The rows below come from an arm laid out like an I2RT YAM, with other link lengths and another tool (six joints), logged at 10 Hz.
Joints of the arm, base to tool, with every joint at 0 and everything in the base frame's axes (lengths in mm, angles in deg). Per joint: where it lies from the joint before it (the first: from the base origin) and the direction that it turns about. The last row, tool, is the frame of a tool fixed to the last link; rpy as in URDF.
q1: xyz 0 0 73.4 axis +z
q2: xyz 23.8 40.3 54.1 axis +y
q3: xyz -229.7 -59.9 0 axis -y
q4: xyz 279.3 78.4 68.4 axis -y
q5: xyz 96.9 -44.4 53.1 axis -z
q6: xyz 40.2 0 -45.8 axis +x
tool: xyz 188 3 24 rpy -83.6 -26.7 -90
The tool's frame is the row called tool.
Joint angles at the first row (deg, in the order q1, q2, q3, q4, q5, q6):
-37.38 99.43 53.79 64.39 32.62 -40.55
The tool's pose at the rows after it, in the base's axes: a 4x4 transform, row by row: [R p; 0 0 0 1], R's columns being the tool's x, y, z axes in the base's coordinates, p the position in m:
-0.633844 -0.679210 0.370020 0.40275; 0.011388 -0.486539 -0.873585 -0.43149; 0.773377 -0.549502 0.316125 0.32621; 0 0 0 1
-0.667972 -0.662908 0.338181 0.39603; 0.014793 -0.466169 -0.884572 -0.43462; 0.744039 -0.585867 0.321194 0.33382; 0 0 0 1
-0.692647 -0.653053 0.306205 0.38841; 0.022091 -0.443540 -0.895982 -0.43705; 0.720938 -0.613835 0.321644 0.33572; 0 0 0 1
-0.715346 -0.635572 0.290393 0.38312; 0.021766 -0.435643 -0.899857 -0.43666; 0.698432 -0.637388 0.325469 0.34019; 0 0 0 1
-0.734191 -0.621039 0.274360 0.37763; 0.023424 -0.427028 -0.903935 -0.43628; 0.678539 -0.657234 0.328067 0.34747; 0 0 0 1
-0.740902 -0.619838 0.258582 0.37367; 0.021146 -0.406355 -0.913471 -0.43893; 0.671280 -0.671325 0.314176 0.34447; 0 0 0 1
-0.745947 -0.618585 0.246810 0.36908; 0.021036 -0.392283 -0.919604 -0.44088; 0.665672 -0.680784 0.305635 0.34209; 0 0 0 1
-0.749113 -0.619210 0.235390 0.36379; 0.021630 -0.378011 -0.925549 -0.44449; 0.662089 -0.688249 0.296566 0.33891; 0 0 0 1
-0.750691 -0.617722 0.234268 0.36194; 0.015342 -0.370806 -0.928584 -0.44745; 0.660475 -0.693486 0.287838 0.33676; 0 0 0 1
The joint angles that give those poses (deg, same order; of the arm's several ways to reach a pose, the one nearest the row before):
-37.35 98.49 55.11 61.10 33.78 -36.44
-37.36 98.03 55.96 60.24 35.51 -34.38
-37.36 97.82 56.11 60.13 37.34 -32.86
-37.35 96.99 55.94 59.76 38.12 -31.31
-37.36 95.74 56.03 58.68 38.94 -30.02
-37.44 95.41 56.05 57.41 39.98 -28.84
-37.67 94.97 55.70 56.72 40.56 -27.98
-38.17 94.67 55.39 56.04 40.87 -27.16
-38.57 94.44 55.39 55.03 40.66 -26.35

